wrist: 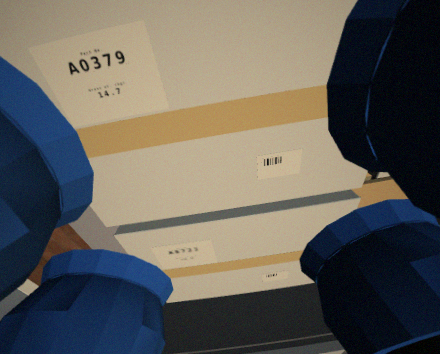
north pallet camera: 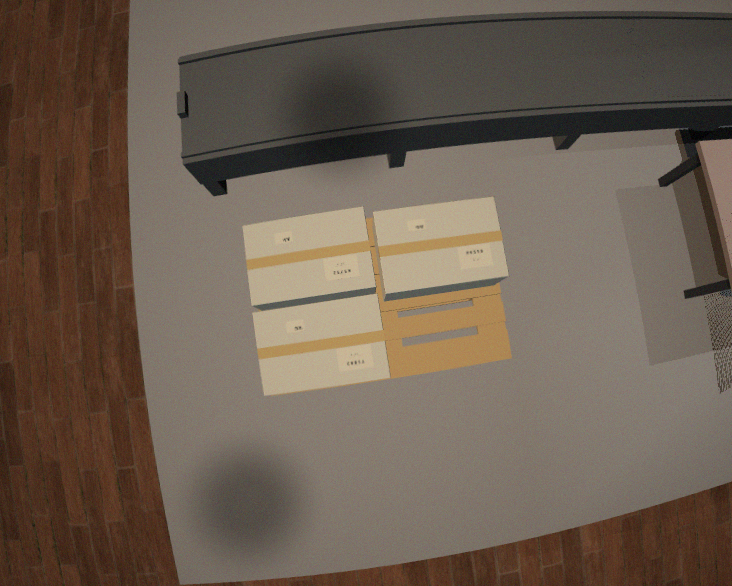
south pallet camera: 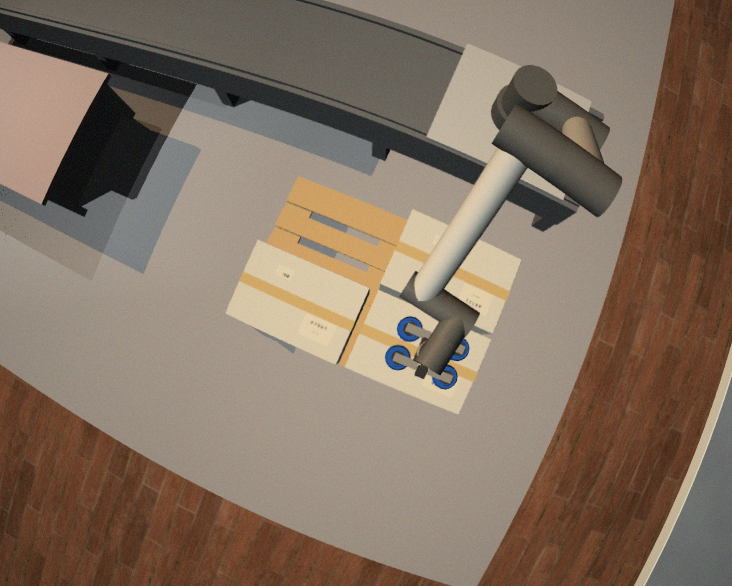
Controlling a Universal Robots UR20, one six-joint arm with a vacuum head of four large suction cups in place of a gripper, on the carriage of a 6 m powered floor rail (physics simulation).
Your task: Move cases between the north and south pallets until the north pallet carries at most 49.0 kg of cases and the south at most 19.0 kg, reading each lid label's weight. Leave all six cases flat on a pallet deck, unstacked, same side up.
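Frame: origin at the arm's base, x right, y down, z ahead, level; millimetres.
Where they show: hand, tool point: (wrist: 221,216).
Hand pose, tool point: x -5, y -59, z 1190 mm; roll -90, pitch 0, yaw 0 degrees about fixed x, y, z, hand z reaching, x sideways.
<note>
Things, the pixels of their top centre, and the offset from my tool point. Level surfaces: height alone.
- pale case, top centre: (wrist: 217,119) (south pallet camera: 419,353) dx +7, dy +188, dz +10 mm
- second case, top centre: (wrist: 241,264) (south pallet camera: 453,271) dx +8, dy +185, dz -389 mm
- third case, top centre: (south pallet camera: 295,300) dx +605, dy +201, dz +12 mm
- pinkish table-like top, surface height: dy +99 mm
My vacuum head (south pallet camera: 427,353) (wrist: 220,210) is open, its four blue cups apart from and above the lid of a pale case (south pallet camera: 421,394) (wrist: 225,65), the front right one on the south pallet (south pallet camera: 341,198). Its label reads A0379, 14.7 kg. Behind it lies a second case (south pallet camera: 491,262) (wrist: 280,235), partly under the arm in the south view; its weight is too blurred to read. A third case (south pallet camera: 329,293) lies at front left. The north pallet (north pallet camera: 451,360) bears three flat cases: back left (north pallet camera: 323,229), back right (north pallet camera: 445,219) and front left (north pallet camera: 329,311); their weights are unreadable.
The long dark rail (north pallet camera: 488,67) (south pallet camera: 274,48) runs behind both pallets, with the arm's pale carriage (south pallet camera: 460,91) at its south end. A pinkish table-like top (north pallet camera: 721,201) (south pallet camera: 48,122) stands between the pallets. Bare planks show at the north pallet's front right and the south pallet's back left.
</note>
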